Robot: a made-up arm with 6 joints. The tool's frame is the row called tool.
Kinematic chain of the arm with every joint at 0, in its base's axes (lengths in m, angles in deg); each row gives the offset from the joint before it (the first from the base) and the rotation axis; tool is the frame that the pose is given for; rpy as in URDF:
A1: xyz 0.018 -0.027 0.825 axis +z
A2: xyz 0.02 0.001 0.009 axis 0 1 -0.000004
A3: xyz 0.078 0.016 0.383 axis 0 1 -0.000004
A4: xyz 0.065 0.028 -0.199 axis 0 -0.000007 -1
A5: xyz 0.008 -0.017 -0.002 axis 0 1 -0.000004
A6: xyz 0.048 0.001 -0.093 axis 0 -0.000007 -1
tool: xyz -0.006 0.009 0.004 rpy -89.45 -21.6 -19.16
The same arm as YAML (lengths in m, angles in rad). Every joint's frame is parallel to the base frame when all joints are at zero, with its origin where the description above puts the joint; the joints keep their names.
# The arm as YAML. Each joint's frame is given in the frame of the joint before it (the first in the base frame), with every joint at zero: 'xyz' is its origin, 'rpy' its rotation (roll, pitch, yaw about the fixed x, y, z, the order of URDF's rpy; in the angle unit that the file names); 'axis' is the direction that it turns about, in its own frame. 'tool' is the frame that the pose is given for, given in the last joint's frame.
units:
  length: m
  angle: rad
joints:
  - name: A1
    type: revolute
    origin:
      xyz: [0.018, -0.027, 0.825]
      rpy: [0.0, 0.0, 0.0]
    axis: [0.0, 0.0, 1.0]
  - name: A2
    type: revolute
    origin:
      xyz: [0.02, 0.001, 0.009]
      rpy: [0.0, 0.0, 0.0]
    axis: [0.0, 1.0, 0.0]
  - name: A3
    type: revolute
    origin:
      xyz: [0.078, 0.016, 0.383]
      rpy: [0.0, 0.0, 0.0]
    axis: [0.0, 1.0, 0.0]
  - name: A4
    type: revolute
    origin:
      xyz: [0.065, 0.028, -0.199]
      rpy: [0.0, 0.0, 0.0]
    axis: [0.0, 0.0, -1.0]
  - name: A5
    type: revolute
    origin:
      xyz: [0.008, -0.017, -0.002]
      rpy: [0.0, 0.0, 0.0]
    axis: [0.0, 1.0, 0.0]
  - name: A6
    type: revolute
    origin:
      xyz: [0.048, 0.001, -0.093]
      rpy: [0.0, 0.0, 0.0]
    axis: [0.0, 0.0, -1.0]
tool:
  origin:
    xyz: [-0.006, 0.009, 0.004]
    rpy: [-1.5612, -0.377, -0.3344]

